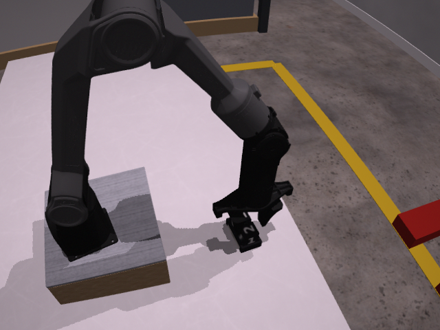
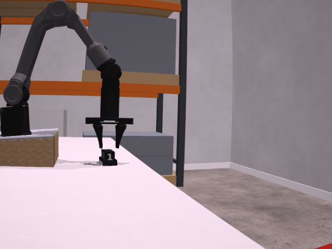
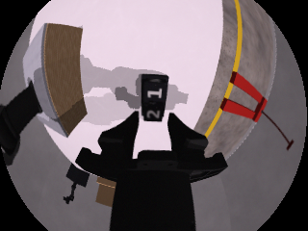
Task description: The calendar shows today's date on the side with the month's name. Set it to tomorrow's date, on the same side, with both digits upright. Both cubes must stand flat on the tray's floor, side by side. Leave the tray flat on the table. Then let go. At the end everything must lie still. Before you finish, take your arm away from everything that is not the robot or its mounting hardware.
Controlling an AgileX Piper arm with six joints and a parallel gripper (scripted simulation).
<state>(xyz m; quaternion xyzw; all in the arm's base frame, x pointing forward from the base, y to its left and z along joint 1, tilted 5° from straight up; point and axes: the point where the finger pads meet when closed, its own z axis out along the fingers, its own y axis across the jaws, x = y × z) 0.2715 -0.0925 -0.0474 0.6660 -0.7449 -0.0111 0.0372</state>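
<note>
Now: the cube 3 cm below my hand. Round my hand: black base: 5 cm below, 2 cm to the left.
</note>
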